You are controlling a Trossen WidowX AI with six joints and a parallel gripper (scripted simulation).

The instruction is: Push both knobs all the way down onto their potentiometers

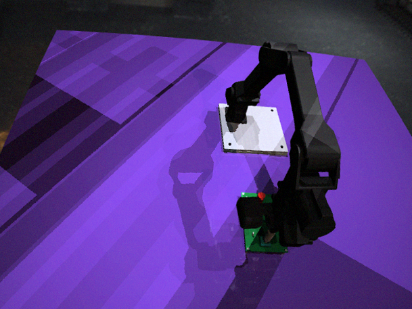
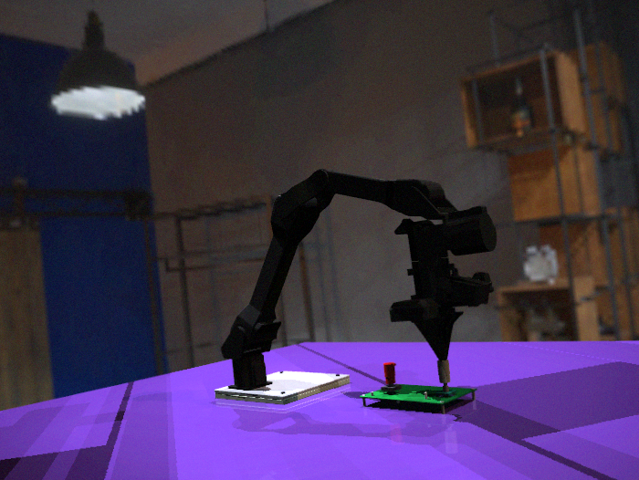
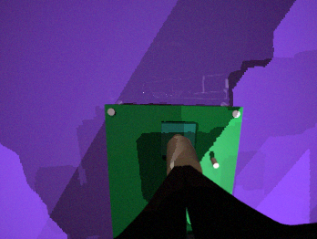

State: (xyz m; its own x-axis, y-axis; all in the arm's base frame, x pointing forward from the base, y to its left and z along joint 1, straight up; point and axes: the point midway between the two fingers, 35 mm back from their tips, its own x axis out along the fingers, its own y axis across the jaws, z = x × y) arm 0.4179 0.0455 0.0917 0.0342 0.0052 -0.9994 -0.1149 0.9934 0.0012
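Right now my gripper tip is 2 cm above the tan knob. Also, from my gripper tip: red knob 10 cm behind, 2 cm below, 1 cm to the right.
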